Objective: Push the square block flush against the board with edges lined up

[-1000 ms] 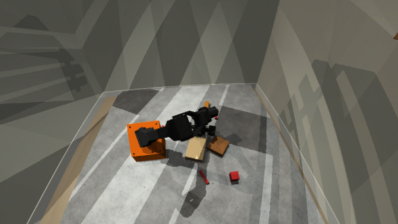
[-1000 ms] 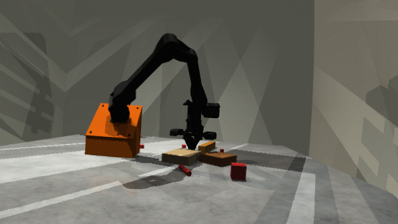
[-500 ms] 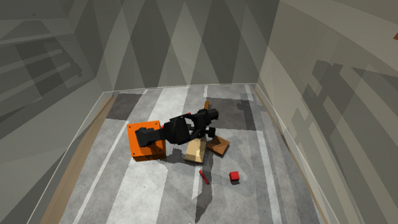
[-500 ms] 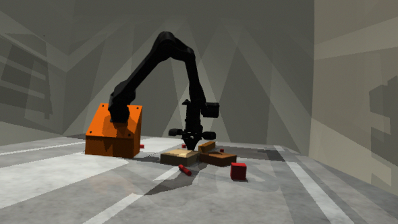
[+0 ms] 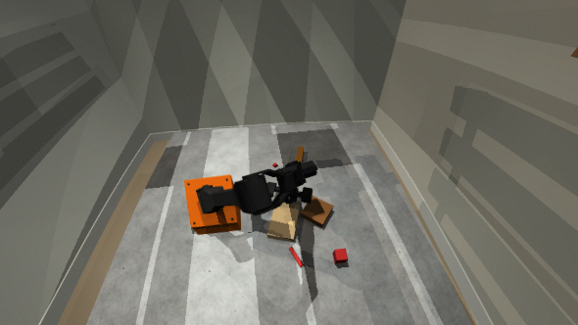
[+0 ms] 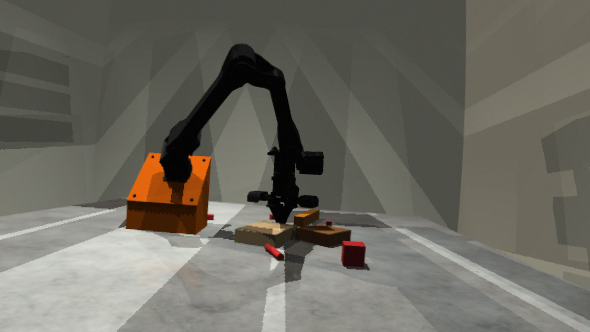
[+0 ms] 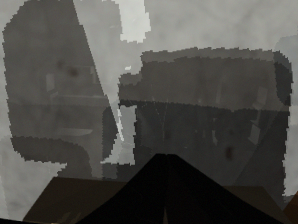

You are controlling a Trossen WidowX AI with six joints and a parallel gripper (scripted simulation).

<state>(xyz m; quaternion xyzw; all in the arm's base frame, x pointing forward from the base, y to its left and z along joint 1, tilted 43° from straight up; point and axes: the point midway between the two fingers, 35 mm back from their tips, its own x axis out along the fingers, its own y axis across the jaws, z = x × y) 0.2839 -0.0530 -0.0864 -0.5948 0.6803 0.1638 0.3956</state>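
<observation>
My gripper tip is 30 mm past the tan block, 80 mm to the left of it and 10 mm below it. From my gripper tip the other things lie so: brown board: 110 mm ahead, 60 mm to the right, 10 mm above; then orange bar: 90 mm ahead, 230 mm to the left, 10 mm above; then thin red stick: 10 mm behind, 230 mm to the right.
</observation>
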